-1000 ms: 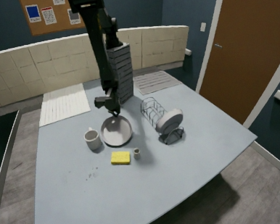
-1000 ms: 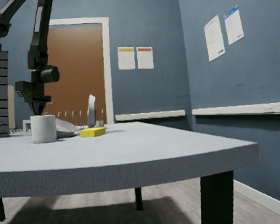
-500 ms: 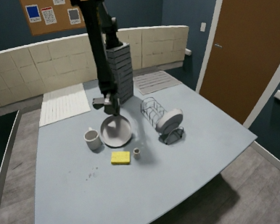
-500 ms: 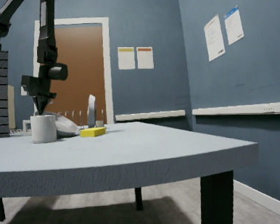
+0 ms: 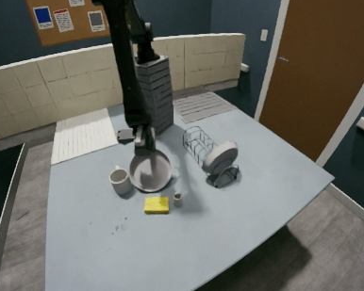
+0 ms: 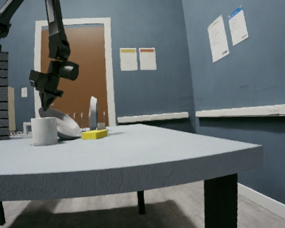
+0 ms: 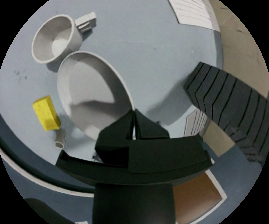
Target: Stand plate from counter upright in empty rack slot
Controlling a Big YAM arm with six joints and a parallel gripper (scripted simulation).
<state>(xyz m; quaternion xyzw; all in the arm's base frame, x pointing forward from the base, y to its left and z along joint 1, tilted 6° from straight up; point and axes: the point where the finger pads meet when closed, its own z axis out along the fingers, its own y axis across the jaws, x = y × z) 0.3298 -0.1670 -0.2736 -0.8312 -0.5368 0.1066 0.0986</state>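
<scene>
Right now the white plate is 60 mm below my hand, 60 mm ahead of it and 30 mm to the right of it. The rest, counted from my hand: white draining mat (520 mm behind, 310 mm to the right, 120 mm below); then white mug (170 mm to the right, 90 mm below, 40 mm ahead); then small white cup (230 mm ahead, 110 mm below, 20 mm to the left).
</scene>
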